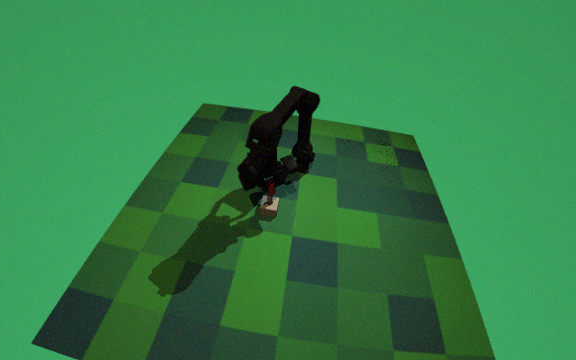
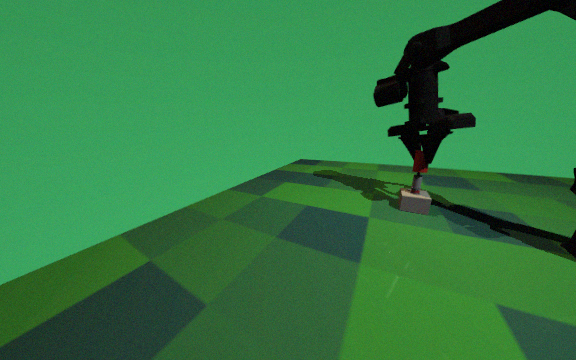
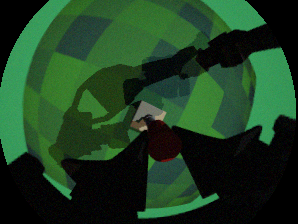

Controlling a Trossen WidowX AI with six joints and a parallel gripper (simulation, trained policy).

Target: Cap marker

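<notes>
The holder block is 10 cm below my gripper tip and 1 cm ahead of it. Round my gripper tip: red cap (right at my gripper tip).
</notes>
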